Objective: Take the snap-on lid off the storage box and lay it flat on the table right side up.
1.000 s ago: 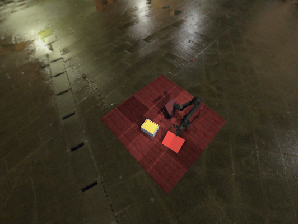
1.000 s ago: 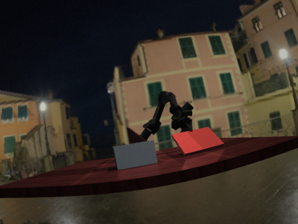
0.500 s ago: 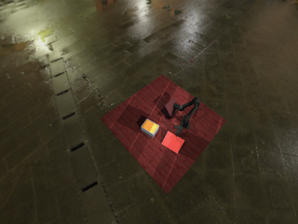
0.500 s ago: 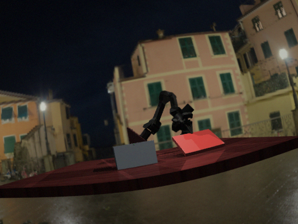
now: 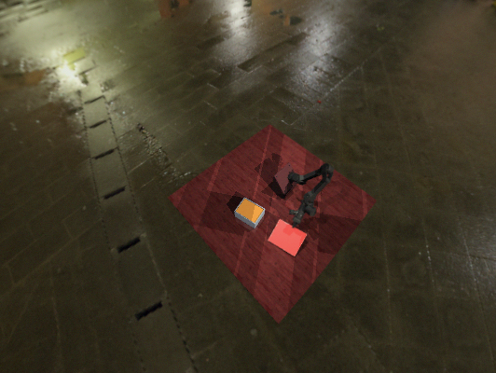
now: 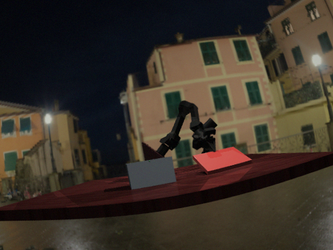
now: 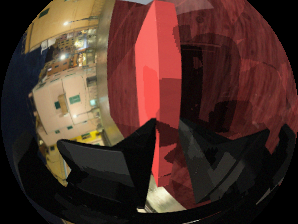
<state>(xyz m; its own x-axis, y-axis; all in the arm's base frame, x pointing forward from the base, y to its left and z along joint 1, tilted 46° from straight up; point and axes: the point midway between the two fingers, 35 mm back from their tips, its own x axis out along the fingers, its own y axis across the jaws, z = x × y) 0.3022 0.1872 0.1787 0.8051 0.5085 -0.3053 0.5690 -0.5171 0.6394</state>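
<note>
My gripper tip is now 80 mm short of the red lid, 30 mm above it and 10 mm to the right of it. Round my gripper tip: grey storage box 330 mm to the right, 120 mm ahead, 30 mm below.
</note>
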